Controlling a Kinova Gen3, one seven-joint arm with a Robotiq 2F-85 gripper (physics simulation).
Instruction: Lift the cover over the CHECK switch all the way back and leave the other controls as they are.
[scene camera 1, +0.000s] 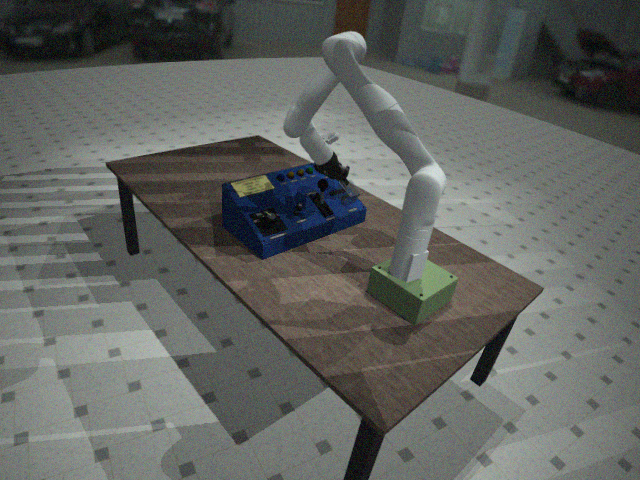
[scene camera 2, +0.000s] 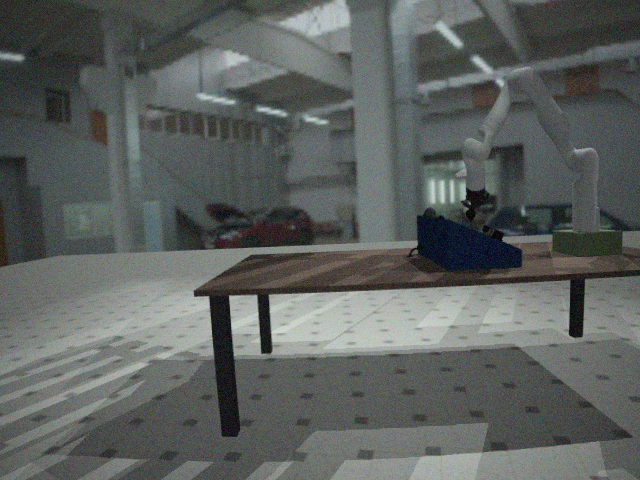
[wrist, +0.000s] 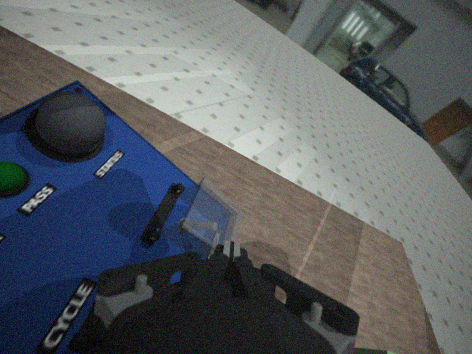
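Seen in the pictures: gripper, fingertip midpoint: (scene camera 1: 346, 185) (wrist: 230, 251); arm's base, link origin: (scene camera 1: 404, 271) (scene camera 2: 584, 231).
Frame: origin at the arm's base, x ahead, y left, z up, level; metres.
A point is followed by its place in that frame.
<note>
The clear cover (scene camera 1: 351, 193) @[x 0.427, y -0.095, z 0.047 m] (wrist: 218, 206) @[x 0.459, y -0.119, z 0.059 m] is on the right part of the blue console (scene camera 1: 248, 246) @[x 0.412, y 0.324, z -0.082 m] (scene camera 2: 465, 253) @[x 0.526, y 0.344, z -0.035 m] (wrist: 120, 200) @[x 0.553, y -0.070, z 0.034 m]. In the wrist view it stands over a small metal toggle switch (wrist: 199, 226), beside its black hinge bar (wrist: 162, 215) @[x 0.509, y -0.090, z 0.015 m], and is not folded back. The CHECK label does not show. My gripper (scene camera 1: 347, 182) @[x 0.430, y -0.068, z 0.085 m] (scene camera 2: 469, 214) @[x 0.430, y -0.068, z 0.085 m] (wrist: 230, 251) @[x 0.430, y -0.068, z 0.085 m] is shut and empty. Its fingertips are at the near lower edge of the cover in the wrist view; I cannot tell whether they touch it. The cover cannot be made out in scene camera 2.
A dark STATUS dome (wrist: 70, 125) @[x 0.604, y -0.071, z 0.104 m] and a green PASS lamp (wrist: 11, 178) @[x 0.604, y -0.020, z 0.081 m] stand on the console's upper part. A CYCLE label (wrist: 67, 315) @[x 0.515, y 0.028, z 0.026 m] lies near the gripper. A black lever slot (scene camera 1: 321, 204) @[x 0.449, y 0.020, z 0.009 m] is left of the cover. The green arm base (scene camera 1: 413, 297) @[x -0.100, y 0.049, z -0.007 m] (scene camera 2: 586, 242) @[x 0.023, y 0.073, z -0.038 m] stands on the wooden table (scene camera 1: 377, 382) @[x -0.246, y 0.271, z -0.091 m] (scene camera 2: 310, 273) @[x 1.055, y 0.372, z -0.091 m].
</note>
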